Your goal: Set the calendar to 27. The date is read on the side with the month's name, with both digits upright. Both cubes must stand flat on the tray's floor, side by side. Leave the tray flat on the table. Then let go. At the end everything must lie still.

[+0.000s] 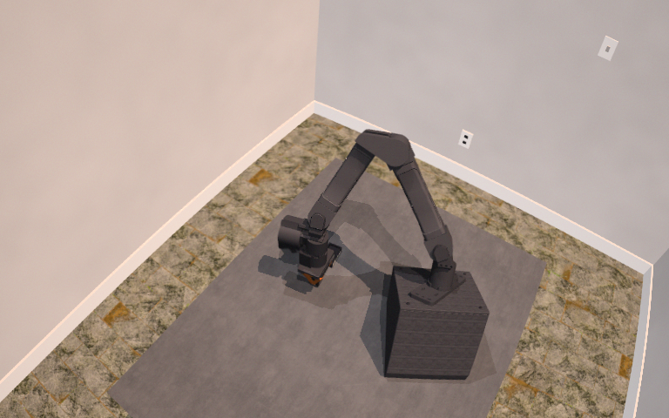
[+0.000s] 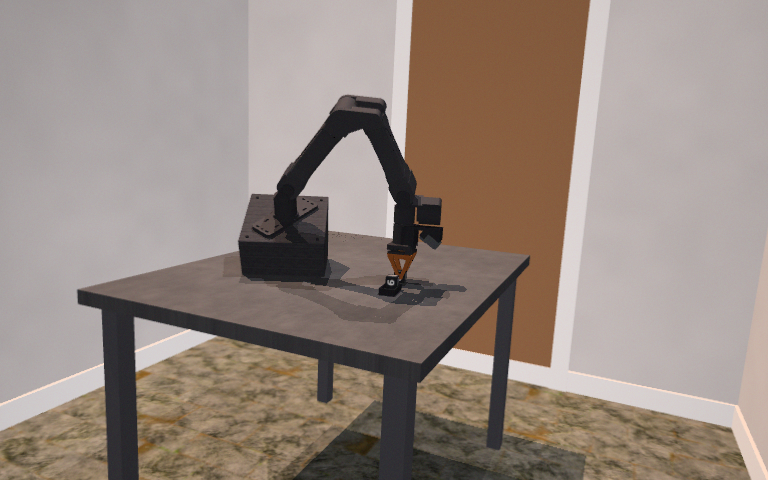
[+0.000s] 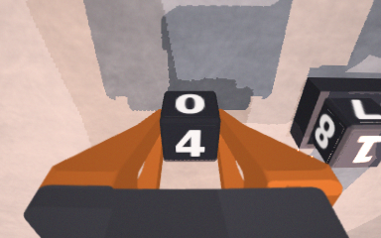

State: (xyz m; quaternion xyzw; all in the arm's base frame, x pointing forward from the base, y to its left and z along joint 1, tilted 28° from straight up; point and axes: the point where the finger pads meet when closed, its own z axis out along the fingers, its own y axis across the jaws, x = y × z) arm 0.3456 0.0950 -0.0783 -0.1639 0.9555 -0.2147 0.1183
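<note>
Right now my hand is right at the black cube. Also, from my hand: black digit cube (90 mm to the right, 20 mm ahead); black tray (100 mm to the right, 30 mm ahead, 10 mm below).
</note>
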